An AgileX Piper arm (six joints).
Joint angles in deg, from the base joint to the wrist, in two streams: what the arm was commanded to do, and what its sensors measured. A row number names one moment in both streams.
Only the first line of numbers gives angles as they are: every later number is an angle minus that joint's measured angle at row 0.
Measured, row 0:
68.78 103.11 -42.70 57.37 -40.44 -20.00
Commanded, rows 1 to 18:
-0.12 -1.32 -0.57 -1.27 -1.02 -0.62
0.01 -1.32 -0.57 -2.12 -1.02 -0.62
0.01 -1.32 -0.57 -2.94 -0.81 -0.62
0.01 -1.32 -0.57 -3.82 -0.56 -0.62
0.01 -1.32 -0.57 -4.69 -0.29 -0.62
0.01 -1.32 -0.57 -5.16 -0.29 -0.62
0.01 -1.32 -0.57 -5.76 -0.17 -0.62
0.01 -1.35 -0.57 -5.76 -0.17 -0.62
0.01 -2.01 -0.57 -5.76 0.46 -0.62
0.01 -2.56 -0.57 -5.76 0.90 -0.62
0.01 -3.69 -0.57 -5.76 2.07 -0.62
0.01 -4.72 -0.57 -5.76 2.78 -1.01
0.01 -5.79 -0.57 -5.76 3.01 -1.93
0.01 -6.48 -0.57 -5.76 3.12 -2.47
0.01 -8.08 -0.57 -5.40 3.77 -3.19
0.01 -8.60 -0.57 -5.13 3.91 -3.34
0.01 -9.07 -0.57 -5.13 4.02 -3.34
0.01 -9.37 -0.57 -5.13 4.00 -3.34
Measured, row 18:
0.00 -7.40 -0.39 -4.84 3.36 -2.15
